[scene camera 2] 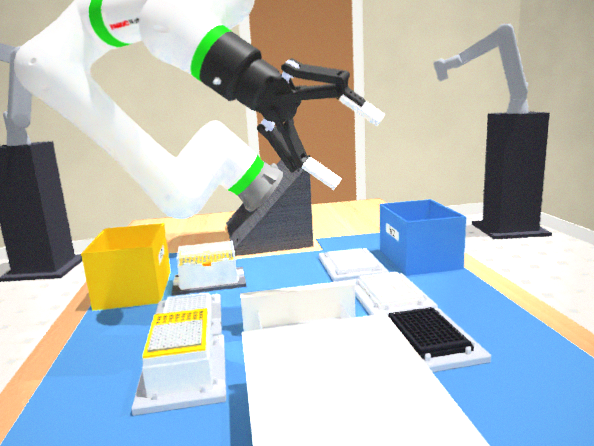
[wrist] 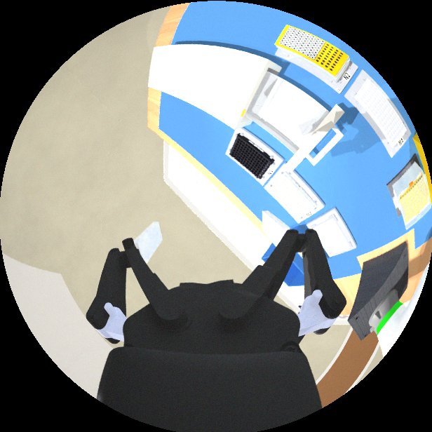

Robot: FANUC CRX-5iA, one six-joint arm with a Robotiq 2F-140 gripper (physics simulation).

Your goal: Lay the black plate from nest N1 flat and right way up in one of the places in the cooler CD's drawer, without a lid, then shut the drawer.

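Where they show: gripper, between the fingertips: [scene camera 2: 357, 154]; arm's base, origin of its link: [scene camera 2: 265, 191].
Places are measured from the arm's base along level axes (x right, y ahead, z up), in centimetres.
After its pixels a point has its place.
The black plate [scene camera 2: 430, 330] {x -27.6, y 66.4, z -10.1 cm} [wrist: 252, 155] lies flat in the light grey nest N1 [scene camera 2: 480, 356] {x -33.1, y 72.3, z -11.4 cm} [wrist: 267, 179], with its well openings up and no lid showing on it. The cooler CD [scene camera 2: 340, 380] {x -11.5, y 86.1, z -4.3 cm} [wrist: 200, 75] is a white box beside the nest. Its drawer [scene camera 2: 327, 302] {x -12.4, y 57.9, z -8.3 cm} [wrist: 290, 111] stands open on the side towards the robot's base; its inner floor shows bright white in the wrist view, and I cannot make out separate places there. My gripper [scene camera 2: 356, 150] {x -18.1, y 58.4, z 16.6 cm} [wrist: 210, 225] is open and empty, high above the table and well away from the plate, with its fingers spread wide.
White labware stands on two nests [scene camera 2: 395, 292] {x -25.6, y 51.7, z -10.1 cm} [scene camera 2: 352, 264] {x -20.0, y 34.5, z -10.6 cm} beyond the plate. A blue bin W2 [scene camera 2: 435, 245] {x -37.5, y 37.4, z -6.4 cm} stands behind right, a yellow bin [scene camera 2: 127, 270] {x 25.6, y 45.1, z -5.0 cm} left. Tip boxes [scene camera 2: 175, 355] {x 9.1, y 76.2, z -5.8 cm} [scene camera 2: 207, 267] {x 11.1, y 39.1, z -7.6 cm} and a white plate [scene camera 2: 185, 302] {x 13.7, y 50.5, z -10.0 cm} stand left of the drawer.
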